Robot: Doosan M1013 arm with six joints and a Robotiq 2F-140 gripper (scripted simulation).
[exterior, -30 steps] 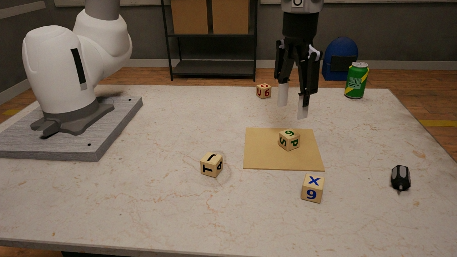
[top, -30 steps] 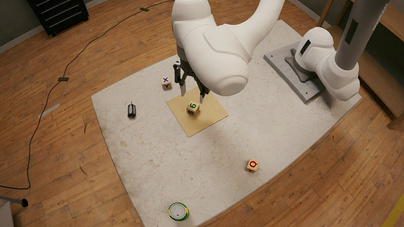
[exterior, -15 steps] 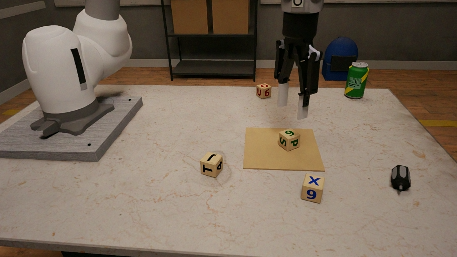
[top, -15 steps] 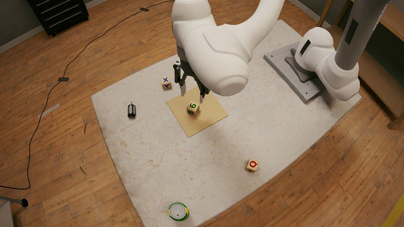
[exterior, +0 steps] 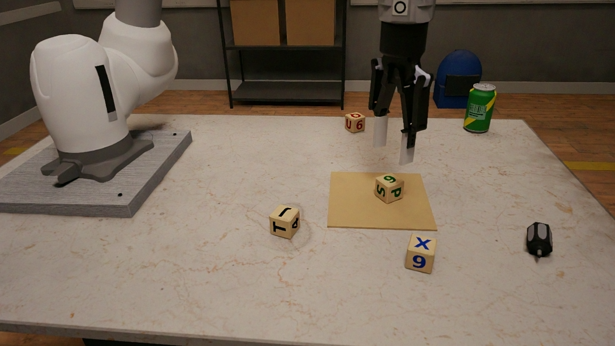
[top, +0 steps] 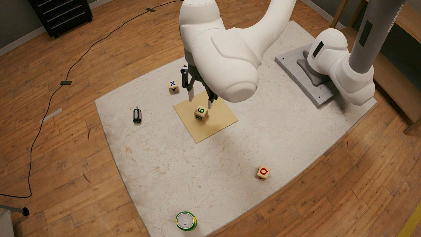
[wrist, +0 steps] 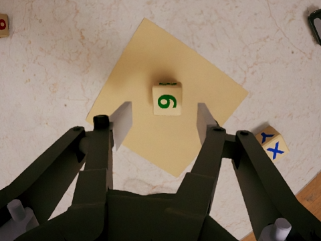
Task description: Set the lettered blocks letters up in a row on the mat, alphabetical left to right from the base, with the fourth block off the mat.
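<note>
Right now my hand is 130 mm above the tan mat, 20 mm past it and 10 mm to the left of it. Also, from my hand: black tool (260 mm ahead, 110 mm below, 100 mm to the right); then green can (400 mm to the left, 200 mm ahead, 70 mm below).
</note>
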